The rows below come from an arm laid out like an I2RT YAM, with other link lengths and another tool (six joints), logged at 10 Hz.
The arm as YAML. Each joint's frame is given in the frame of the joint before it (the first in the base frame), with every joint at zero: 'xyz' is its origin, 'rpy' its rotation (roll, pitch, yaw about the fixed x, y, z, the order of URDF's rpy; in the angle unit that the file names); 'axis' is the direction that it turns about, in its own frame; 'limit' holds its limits. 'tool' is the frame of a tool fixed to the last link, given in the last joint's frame.
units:
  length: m
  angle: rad
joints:
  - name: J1
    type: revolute
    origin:
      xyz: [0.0, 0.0, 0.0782]
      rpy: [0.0, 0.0, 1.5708]
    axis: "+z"
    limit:
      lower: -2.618
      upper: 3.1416
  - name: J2
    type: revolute
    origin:
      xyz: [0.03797, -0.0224, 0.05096]
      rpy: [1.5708, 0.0, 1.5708]
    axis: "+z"
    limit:
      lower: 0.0
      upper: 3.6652
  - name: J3
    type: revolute
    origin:
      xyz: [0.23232, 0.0, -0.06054]
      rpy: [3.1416, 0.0, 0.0]
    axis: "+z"
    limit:
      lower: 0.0
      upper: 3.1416
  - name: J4
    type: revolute
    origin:
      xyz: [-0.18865, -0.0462, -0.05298]
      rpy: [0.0, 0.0, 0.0]
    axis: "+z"
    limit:
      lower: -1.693
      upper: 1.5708
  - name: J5
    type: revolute
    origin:
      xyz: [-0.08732, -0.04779, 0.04]
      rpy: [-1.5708, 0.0, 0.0]
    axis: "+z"
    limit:
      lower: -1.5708
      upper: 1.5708
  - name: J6
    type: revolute
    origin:
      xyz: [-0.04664, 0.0, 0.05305]
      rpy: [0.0, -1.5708, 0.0]
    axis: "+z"
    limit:
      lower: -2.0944
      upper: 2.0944
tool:
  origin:
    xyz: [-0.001, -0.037, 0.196]
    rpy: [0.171, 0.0, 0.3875]
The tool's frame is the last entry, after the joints.
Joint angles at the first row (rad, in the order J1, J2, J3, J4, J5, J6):
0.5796, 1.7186, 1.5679, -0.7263, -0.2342, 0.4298
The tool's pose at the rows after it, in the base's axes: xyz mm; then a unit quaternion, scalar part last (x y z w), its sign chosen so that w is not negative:
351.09 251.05 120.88 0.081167 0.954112 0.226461 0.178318
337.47 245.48 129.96 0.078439 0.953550 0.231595 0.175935
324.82 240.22 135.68 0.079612 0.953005 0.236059 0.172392
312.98 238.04 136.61 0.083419 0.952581 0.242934 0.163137
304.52 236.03 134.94 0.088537 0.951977 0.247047 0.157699
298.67 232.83 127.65 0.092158 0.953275 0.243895 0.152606
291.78 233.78 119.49 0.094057 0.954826 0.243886 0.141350
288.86 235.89 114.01 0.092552 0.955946 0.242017 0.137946
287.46 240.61 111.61 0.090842 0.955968 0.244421 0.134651
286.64 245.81 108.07 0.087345 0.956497 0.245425 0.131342
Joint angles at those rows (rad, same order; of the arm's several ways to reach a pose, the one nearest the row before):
0.5805, 1.6536, 1.5506, -0.7712, -0.2500, 0.4249
0.5799, 1.5937, 1.5295, -0.8069, -0.2625, 0.4242
0.5804, 1.5397, 1.5033, -0.8328, -0.2716, 0.4317
0.5812, 1.4991, 1.4713, -0.8431, -0.2887, 0.4485
0.5845, 1.4649, 1.4318, -0.8368, -0.2947, 0.4662
0.5874, 1.4455, 1.3887, -0.8236, -0.2918, 0.4748
0.5938, 1.4389, 1.3546, -0.8102, -0.3003, 0.4876
0.6054, 1.4394, 1.3333, -0.7940, -0.2960, 0.4940
0.6163, 1.4461, 1.3257, -0.7787, -0.2979, 0.5027
0.6279, 1.4586, 1.3199, -0.7618, -0.2990, 0.5076

